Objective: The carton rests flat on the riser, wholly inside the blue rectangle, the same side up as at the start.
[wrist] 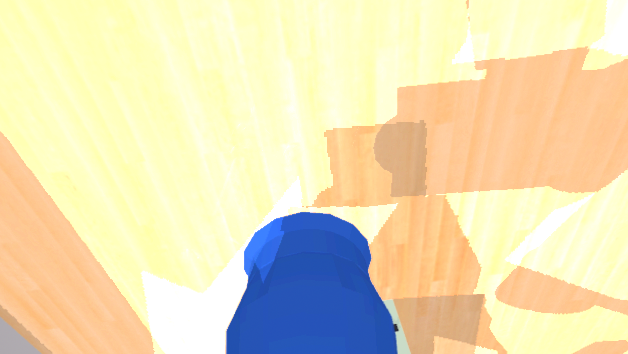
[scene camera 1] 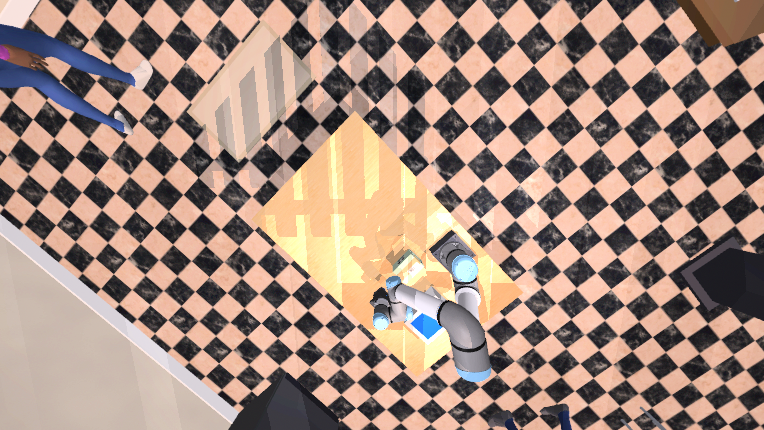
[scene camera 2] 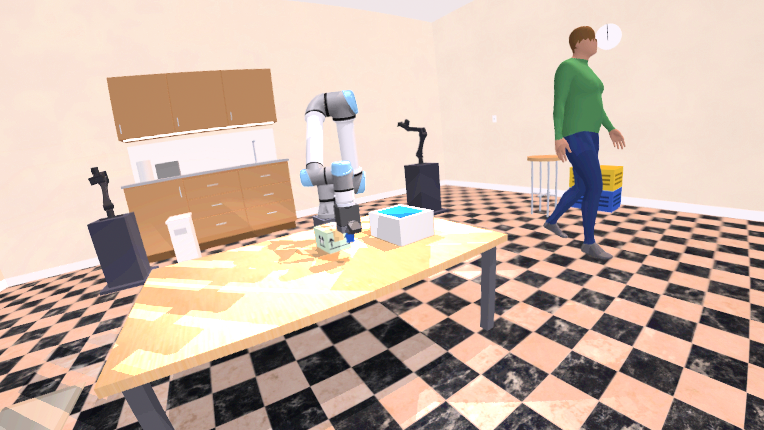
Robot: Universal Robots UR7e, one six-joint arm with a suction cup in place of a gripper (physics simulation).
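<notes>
The pale green carton stands on the wooden table, to the left of the riser. Only a corner of the carton shows in the wrist view. The white riser carries the blue rectangle on its top, and nothing lies on it. My blue suction cup hangs low over the table just right of the carton, between it and the riser. It holds nothing; bare table is under it.
A person walks on the floor to the right of the table; another person's legs show in the overhead view. Black pedestals, cabinets, a white bin, a stool and crates stand around.
</notes>
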